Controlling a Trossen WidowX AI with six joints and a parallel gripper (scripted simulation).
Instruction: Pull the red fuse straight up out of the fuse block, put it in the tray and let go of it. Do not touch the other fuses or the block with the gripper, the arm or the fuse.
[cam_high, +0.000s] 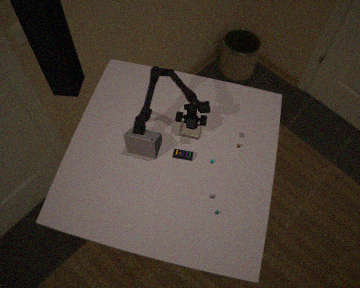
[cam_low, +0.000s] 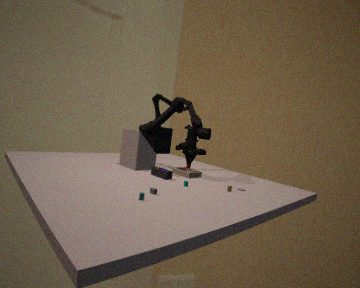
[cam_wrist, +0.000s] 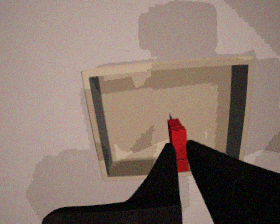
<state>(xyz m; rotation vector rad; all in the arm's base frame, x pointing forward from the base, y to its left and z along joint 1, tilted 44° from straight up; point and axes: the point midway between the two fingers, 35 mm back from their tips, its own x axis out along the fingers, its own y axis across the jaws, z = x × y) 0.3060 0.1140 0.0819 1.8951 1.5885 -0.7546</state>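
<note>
Now: the red fuse 10 mm below my gripper tip. Round my gripper tip: shallow tray (60 mm below).
</note>
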